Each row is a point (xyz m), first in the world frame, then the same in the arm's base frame.
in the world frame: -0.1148 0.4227 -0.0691
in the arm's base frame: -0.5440 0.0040 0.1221
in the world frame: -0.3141 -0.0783 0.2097
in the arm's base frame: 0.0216 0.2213 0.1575
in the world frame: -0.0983 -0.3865 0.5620
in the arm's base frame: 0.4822 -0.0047 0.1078
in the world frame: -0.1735 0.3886 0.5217
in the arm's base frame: -0.1614 -0.0276 -0.3320
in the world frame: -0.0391 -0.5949 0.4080
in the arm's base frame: 0.5563 -0.0106 0.3630
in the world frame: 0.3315 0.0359 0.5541
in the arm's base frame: 0.1450 -0.4800 -0.0458
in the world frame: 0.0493 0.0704 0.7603
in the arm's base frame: 0.2387 -0.2412 -0.2855
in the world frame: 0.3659 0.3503 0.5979
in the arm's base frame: -0.0791 -0.5624 -0.2578
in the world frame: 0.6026 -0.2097 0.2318
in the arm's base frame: 0.1496 -0.6617 0.4067
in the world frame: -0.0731 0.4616 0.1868
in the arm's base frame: -0.4204 -0.0825 -0.0923
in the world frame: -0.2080 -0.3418 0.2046
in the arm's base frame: 0.2299 0.1533 0.3384
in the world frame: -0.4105 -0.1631 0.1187
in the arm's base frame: 0.0334 0.3413 0.2587
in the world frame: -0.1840 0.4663 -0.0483
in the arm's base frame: -0.5670 0.0626 0.0659
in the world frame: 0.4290 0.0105 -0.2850
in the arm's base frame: -0.3395 -0.4392 0.6455
